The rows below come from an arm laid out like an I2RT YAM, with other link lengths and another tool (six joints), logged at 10 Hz.
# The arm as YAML. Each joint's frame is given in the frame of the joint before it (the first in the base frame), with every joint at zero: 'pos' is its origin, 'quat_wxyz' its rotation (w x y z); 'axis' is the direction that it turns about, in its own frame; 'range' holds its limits. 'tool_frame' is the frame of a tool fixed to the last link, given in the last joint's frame.
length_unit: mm
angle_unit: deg
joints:
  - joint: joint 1
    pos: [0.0, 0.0, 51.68]
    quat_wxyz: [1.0, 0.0, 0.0, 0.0]
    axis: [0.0, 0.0, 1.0]
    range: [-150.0, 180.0]
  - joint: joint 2
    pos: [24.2, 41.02, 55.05]
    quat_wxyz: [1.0, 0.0, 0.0, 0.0]
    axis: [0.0, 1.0, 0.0]
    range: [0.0, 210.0]
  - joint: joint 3
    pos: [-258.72, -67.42, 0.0]
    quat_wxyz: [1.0, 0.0, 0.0, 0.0]
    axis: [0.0, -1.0, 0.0]
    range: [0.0, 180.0]
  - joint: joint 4
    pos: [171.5, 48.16, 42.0]
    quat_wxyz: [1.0, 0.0, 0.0, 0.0]
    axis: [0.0, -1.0, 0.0]
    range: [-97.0, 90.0]
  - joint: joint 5
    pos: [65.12, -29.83, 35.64]
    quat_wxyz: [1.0, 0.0, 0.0, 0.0]
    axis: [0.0, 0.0, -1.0]
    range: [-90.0, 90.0]
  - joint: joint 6
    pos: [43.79, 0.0, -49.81]
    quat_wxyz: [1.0, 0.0, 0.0, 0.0]
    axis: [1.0, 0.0, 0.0]
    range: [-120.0, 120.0]
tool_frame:
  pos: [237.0, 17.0, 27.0]
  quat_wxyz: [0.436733, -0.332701, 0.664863, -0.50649]
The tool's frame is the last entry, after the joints.
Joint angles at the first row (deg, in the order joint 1, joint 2, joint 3, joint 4, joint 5, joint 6):
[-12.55, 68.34, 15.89, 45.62, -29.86, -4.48]
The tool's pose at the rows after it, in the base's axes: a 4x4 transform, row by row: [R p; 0 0 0 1], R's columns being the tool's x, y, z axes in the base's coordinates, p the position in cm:
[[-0.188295 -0.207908 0.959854 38.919], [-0.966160 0.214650 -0.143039 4.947], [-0.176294 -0.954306 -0.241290 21.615], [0 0 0 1]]
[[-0.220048 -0.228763 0.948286 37.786], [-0.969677 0.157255 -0.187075 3.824], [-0.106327 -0.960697 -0.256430 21.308], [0 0 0 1]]
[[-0.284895 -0.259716 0.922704 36.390], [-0.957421 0.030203 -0.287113 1.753], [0.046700 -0.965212 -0.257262 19.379], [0 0 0 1]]
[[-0.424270 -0.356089 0.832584 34.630], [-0.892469 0.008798 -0.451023 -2.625], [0.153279 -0.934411 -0.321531 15.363], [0 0 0 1]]
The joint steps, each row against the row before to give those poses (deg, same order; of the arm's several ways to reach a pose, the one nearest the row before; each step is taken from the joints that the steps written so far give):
[-1.65, -4.91, 6.52, -14.54, 1.23, -0.61]
[-2.57, -5.28, 3.35, -11.42, -0.10, -4.78]
[-1.15, -5.46, 0.87, -9.78, 4.75, -8.74]
[-0.01, -4.33, -1.58, -8.03, 10.65, -2.76]

